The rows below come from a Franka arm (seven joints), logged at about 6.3 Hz.
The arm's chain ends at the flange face. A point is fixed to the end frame.
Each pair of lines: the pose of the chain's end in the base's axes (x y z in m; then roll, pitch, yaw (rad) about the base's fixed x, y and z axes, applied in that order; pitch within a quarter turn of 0, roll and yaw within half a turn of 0), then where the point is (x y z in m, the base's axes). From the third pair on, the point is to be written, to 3 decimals.
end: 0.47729, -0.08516, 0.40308, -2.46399, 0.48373, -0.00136
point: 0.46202 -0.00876 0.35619
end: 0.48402, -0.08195, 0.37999, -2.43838, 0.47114, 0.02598
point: 0.46812 -0.00473 0.33466
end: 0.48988, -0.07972, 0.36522, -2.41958, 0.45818, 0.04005
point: 0.474 -0.002 0.321
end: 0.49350, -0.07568, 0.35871, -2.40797, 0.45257, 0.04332
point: 0.478 0.003 0.315
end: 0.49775, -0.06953, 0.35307, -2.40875, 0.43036, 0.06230
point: 0.482 0.009 0.309
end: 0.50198, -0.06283, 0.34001, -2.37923, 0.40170, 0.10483
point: 0.485 0.016 0.298
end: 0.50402, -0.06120, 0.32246, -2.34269, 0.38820, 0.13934
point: 0.486 0.019 0.283
